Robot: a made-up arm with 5 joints.
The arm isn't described. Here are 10 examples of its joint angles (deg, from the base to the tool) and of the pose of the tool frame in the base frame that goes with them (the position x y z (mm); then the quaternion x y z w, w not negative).
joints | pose
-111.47 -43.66 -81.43 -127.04 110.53 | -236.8 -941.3 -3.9 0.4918 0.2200 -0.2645 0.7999
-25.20 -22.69 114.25 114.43 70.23 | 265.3 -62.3 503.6 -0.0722 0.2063 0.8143 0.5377
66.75 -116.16 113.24 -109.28 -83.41 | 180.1 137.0 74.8 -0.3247 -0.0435 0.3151 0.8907
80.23 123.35 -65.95 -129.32 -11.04 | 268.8 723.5 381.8 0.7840 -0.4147 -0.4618 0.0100
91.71 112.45 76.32 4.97 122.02 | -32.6 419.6 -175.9 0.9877 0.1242 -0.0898 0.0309
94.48 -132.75 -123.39 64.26 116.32 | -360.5 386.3 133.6 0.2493 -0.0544 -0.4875 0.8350
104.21 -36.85 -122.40 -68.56 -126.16 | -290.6 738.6 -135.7 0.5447 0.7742 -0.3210 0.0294
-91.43 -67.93 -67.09 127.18 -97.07 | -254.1 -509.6 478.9 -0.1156 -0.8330 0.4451 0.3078
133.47 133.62 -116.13 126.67 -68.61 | -131.7 693.3 -155.7 0.9079 0.4018 -0.0867 0.0819
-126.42 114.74 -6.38 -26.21 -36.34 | 189.4 -294.2 -37.6 -0.4432 -0.8173 0.3374 0.1474
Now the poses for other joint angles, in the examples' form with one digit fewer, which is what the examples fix.
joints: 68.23 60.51 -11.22 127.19 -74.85
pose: 369 229 249 -0.683 0.596 0.116 0.406
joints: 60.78 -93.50 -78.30 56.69 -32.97
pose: -278 355 96 0.244 0.663 0.641 0.299
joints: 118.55 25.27 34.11 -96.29 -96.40
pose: -41 -109 -269 -0.140 -0.511 -0.577 0.622
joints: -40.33 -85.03 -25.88 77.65 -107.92
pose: -193 40 385 -0.582 -0.138 0.746 0.293
